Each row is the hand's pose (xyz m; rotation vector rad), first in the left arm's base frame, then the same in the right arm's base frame.
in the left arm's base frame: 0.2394 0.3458 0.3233 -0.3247 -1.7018 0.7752
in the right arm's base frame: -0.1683 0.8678 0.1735 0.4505 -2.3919 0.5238
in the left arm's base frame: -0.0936 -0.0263 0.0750 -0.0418 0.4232 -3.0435
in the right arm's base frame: -0.1499 0.6624 -0.3446 0.4520 1.0768 -2.1934
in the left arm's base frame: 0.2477 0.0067 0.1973 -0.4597 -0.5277 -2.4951
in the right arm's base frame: 0.0674 0.7211 -0.0585 0.4298 0.0051 -2.0632
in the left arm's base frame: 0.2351 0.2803 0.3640 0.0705 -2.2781 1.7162
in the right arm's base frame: -0.1417 0.7953 0.1729 -0.4057 2.5363 -0.9375
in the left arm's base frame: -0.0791 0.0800 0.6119 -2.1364 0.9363 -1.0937
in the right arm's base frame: -0.3205 0.3916 0.0996 -1.4229 0.3764 -0.7995
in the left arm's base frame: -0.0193 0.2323 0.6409 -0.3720 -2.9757 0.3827
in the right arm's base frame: -0.3712 0.4969 0.2178 -0.3966 2.7536 0.5565
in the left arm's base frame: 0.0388 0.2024 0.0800 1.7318 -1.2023 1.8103
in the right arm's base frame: -0.1845 0.8599 -0.1724 -1.5446 1.2079 -1.6629
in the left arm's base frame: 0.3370 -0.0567 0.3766 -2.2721 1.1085 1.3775
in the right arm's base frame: 0.1345 0.5918 0.0929 -2.2693 -0.0913 1.0738
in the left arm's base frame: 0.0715 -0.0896 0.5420 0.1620 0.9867 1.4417
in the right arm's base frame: -0.0879 0.3723 0.0571 0.0218 0.1916 2.1417
